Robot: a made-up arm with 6 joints. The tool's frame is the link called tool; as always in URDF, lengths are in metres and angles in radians. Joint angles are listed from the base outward. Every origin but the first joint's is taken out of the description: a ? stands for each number. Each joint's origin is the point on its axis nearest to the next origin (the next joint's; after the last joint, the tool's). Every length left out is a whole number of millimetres.
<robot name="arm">
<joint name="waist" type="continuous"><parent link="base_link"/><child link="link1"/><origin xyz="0.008 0.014 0.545" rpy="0.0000 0.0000 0.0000"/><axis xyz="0 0 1"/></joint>
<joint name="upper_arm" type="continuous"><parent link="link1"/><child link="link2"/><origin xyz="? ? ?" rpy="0.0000 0.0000 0.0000"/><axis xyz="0 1 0"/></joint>
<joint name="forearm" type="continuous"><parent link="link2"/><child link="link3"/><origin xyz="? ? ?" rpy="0.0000 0.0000 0.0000"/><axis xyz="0 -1 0"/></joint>
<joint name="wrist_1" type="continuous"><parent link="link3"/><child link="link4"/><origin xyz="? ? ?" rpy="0.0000 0.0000 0.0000"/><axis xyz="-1 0 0"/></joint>
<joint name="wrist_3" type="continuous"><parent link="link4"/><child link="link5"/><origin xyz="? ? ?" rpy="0.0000 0.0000 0.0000"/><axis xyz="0 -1 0"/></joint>
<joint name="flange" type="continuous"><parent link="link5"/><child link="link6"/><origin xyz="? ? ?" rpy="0.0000 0.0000 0.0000"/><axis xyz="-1 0 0"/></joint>
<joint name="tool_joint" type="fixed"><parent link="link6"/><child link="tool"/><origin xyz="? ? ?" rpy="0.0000 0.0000 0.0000"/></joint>
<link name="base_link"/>
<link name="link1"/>
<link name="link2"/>
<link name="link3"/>
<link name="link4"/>
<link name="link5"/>
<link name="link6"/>
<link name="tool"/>
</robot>
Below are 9 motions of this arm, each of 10 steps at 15 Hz.
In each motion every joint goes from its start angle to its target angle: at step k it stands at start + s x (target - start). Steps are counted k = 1, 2, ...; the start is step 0. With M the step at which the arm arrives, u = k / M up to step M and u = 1 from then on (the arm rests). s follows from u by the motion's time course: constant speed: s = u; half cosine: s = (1 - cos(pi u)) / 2; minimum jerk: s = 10 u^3 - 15 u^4 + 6 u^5.
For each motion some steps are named. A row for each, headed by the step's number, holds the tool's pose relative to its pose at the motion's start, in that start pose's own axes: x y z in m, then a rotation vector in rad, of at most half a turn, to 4 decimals.
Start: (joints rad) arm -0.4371 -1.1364 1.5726 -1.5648 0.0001 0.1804
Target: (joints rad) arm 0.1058 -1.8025 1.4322 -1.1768 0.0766 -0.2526
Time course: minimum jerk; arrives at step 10
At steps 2, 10:
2: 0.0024 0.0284 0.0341 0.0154 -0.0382 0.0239
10: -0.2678 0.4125 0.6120 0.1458 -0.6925 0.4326

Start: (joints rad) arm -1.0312 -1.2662 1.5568 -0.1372 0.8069 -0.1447
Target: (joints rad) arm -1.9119 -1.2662 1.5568 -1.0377 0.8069 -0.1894
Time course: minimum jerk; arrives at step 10
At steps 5, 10:
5: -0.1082 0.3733 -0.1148 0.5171 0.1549 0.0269
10: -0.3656 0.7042 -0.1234 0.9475 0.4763 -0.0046

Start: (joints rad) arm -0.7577 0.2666 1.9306 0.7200 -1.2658 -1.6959
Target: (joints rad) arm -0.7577 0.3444 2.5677 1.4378 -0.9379 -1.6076
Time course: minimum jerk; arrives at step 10
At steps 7, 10:
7: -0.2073 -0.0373 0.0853 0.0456 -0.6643 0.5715
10: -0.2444 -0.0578 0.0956 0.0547 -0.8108 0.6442

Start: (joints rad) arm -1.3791 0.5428 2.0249 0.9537 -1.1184 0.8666
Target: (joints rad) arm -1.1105 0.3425 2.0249 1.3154 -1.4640 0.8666
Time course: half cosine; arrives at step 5
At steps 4, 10:
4: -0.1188 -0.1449 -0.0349 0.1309 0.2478 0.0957
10: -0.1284 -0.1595 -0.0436 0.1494 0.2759 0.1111

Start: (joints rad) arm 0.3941 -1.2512 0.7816 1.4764 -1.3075 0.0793
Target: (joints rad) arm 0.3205 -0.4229 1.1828 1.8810 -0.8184 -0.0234
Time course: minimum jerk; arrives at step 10
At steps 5, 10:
5: 0.0074 0.3006 0.1383 -0.2368 -0.2487 -0.1521
10: 0.0131 0.6401 0.1595 -0.5089 -0.5285 -0.2200

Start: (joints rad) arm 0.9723 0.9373 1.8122 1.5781 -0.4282 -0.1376
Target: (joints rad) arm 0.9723 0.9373 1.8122 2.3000 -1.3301 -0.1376
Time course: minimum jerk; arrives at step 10
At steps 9, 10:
9: 0.0032 0.0601 0.0601 -0.4737 0.7687 -0.6794
10: 0.0032 0.0606 0.0604 -0.4758 0.7744 -0.6873

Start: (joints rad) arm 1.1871 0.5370 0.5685 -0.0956 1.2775 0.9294
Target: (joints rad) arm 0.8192 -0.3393 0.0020 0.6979 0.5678 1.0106
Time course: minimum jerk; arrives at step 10
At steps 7, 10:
7: 0.1503 -0.4211 0.2636 -0.7644 -0.0994 0.5338
10: 0.1388 -0.4731 0.3349 -0.9564 -0.0732 0.6159

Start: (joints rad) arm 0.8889 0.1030 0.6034 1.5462 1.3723 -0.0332
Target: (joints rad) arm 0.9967 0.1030 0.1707 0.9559 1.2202 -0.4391
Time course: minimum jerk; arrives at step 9
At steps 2, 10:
2: -0.0011 0.0139 -0.0044 0.0736 0.0039 -0.0414
10: -0.0146 0.2121 -0.0172 0.9969 0.0699 -0.5100

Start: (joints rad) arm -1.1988 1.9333 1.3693 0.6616 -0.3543 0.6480
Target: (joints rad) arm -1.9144 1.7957 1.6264 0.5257 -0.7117 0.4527
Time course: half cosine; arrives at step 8
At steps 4, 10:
4: -0.0342 -0.1590 -0.3452 0.4640 0.3068 -0.0829
10: -0.1777 -0.2091 -0.7109 0.9194 0.5936 -0.1958

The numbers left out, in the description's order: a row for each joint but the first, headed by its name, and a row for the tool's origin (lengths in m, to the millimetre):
upper_arm: 0.020 -0.005 0.000
forearm: 0.023 0.000 0.541
wrist_1: 0.475 0.000 -0.026
wrist_3: 0.000 -0.096 0.006
flange: -0.018 0.000 0.010
tool: 0.000 -0.024 0.028

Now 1 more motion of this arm.
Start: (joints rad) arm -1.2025 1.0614 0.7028 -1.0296 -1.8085 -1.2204
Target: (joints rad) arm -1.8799 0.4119 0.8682 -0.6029 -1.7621 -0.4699
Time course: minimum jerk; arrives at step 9
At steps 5, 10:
5: -0.4008 -0.3305 -0.2291 -0.5121 -0.5503 0.4279
10: -0.4923 -0.6432 -0.4238 -0.6632 -1.0748 0.5447

